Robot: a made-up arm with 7 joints.
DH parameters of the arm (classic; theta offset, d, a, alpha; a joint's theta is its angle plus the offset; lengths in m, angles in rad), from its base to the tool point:
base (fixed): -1.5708 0.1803 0 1.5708
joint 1: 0 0.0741 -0.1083 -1.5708
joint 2: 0 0.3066 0.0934 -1.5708
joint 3: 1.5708 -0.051 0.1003 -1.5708
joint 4: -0.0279 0 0.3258 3.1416
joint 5: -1.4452 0 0.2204 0
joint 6: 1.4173 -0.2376 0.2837 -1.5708
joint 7: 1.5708 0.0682 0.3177 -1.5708
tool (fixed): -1.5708 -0.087 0 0
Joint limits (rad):
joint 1: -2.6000..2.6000
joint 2: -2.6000..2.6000
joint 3: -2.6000..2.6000
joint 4: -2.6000..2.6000
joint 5: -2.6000..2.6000
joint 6: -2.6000..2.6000
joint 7: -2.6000..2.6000
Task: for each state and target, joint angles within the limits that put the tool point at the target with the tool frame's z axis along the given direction. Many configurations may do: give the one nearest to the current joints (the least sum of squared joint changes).
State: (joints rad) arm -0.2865 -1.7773 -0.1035 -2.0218 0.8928 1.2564 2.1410
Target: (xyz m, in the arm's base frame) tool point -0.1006 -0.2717 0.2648 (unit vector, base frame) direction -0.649 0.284 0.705
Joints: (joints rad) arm 0.0108 -1.5424 -0.1663 -1.7617 0.5270 1.3147 2.2940
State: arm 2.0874 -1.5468 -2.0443 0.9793 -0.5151 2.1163 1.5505
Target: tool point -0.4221 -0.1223 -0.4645 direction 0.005 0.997 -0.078
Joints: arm 1.7794 -1.6578 -1.5226 0.5980 0.3627 2.2664 1.7155
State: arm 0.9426 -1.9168 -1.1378 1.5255 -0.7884 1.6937 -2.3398
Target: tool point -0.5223 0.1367 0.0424 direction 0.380 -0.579 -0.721
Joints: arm 0.5854 -1.5587 -0.9500 1.2786 -0.4544 2.1054 -1.8175
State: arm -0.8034 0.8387 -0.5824 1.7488 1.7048 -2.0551 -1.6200
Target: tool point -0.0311 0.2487 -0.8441 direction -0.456 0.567 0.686
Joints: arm -1.3708 1.1591 -0.9118 1.2154 1.9661 -1.7813 -0.8944
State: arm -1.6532 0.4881 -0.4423 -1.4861 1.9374 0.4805 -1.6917
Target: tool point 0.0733 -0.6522 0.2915 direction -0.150 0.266 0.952
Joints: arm -2.2505 0.3135 -0.8079 -1.2592 1.7787 0.3624 -1.4371
